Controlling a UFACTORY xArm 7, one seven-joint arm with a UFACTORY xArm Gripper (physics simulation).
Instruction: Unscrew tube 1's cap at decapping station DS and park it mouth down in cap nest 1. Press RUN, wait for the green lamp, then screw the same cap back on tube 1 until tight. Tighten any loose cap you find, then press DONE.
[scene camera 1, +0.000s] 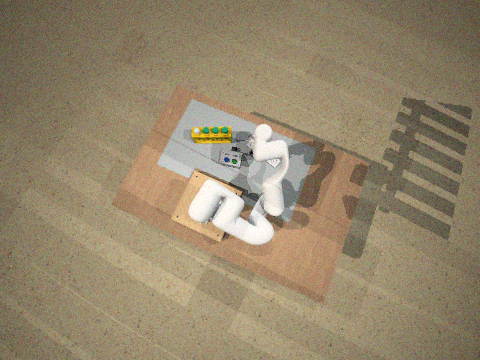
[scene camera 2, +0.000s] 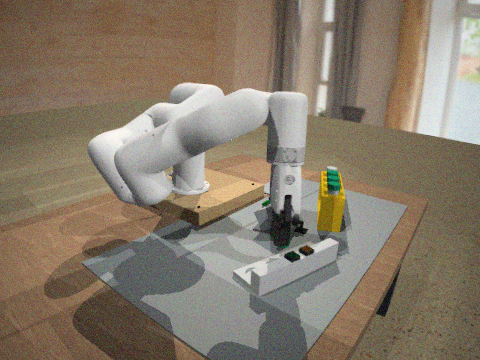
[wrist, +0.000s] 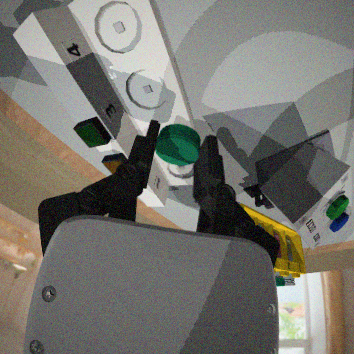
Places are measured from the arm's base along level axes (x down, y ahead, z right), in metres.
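Pixels of known places: gripper, fingertip midpoint: (scene camera 2: 279, 241) (wrist: 178, 141); arm's base at its link origin: (scene camera 2: 189, 187).
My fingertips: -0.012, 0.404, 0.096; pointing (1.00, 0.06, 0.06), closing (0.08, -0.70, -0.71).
Note:
Ahead of a thing's pixels: the offset from my fingertips to its top centre, as dx, dy, dz. "pt": to the spot under its first point. Level surfaces: height alone.
My gripper (scene camera 2: 282, 239) (wrist: 178, 141) points down and is shut on a green cap @(-0.009, +0.003, -0.004) (wrist: 176, 150), gripped at its sides. The cap is over the white cap nest strip @(pt +0.019, +0.074, +0.030) (scene camera 2: 300, 267) (wrist: 145, 55), near its end marked 1; part of a round nest @(pt +0.039, +0.047, -0.075) (wrist: 180, 172) shows just past the cap. How high the cap is above the strip is hard to tell. The nests by marks 4 @(pt +0.037, +0.006, +0.088) (wrist: 118, 27) and 3 @(pt +0.037, +0.016, +0.036) (wrist: 147, 89) are empty. A small black clamp @(pt +0.035, -0.038, -0.151) (wrist: 257, 194) (scene camera 2: 301, 228) stands beside the grey control box @(-0.039, -0.101, -0.137) (wrist: 302, 177) (scene camera 1: 231, 158), which has green @(-0.030, -0.117, -0.109) (wrist: 337, 206) and blue @(-0.030, -0.129, -0.152) (wrist: 339, 222) buttons.
The yellow tube rack @(-0.058, -0.033, -0.298) (scene camera 1: 211, 139) (scene camera 2: 330, 215) (wrist: 298, 255) holds several tubes with green tops and one white top @(dx -0.075) (scene camera 1: 197, 130). A dark green square @(pt -0.009, +0.062, +0.046) (scene camera 2: 292, 256) (wrist: 92, 131) and an orange square @(pt -0.009, +0.068, +0.004) (scene camera 2: 306, 249) (wrist: 114, 162) sit along the strip. The arm's wooden base (scene camera 2: 225, 197) is behind.

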